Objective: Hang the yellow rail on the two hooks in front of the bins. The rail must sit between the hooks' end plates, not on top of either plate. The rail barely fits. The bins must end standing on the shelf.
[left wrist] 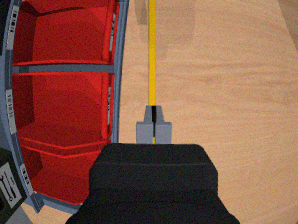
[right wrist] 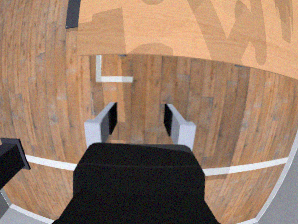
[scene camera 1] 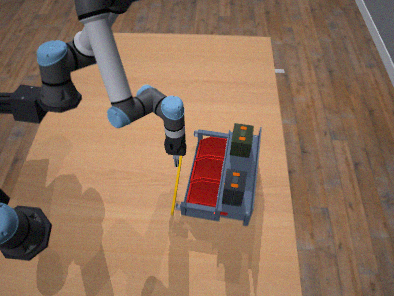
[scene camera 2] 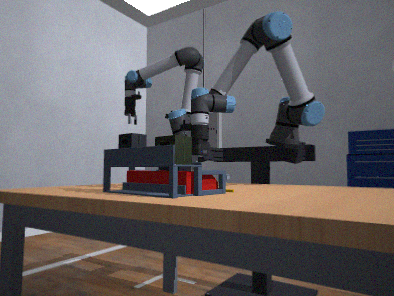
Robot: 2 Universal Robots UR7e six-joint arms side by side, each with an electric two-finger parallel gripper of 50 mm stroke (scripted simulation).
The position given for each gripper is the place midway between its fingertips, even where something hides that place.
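Note:
The left gripper [left wrist: 153, 115] is here, and so is the right gripper [right wrist: 140, 113]. There's also a grey-blue shelf [scene camera 2: 152, 156], [scene camera 1: 250, 165], though in the right wrist view that shelf is out of frame.

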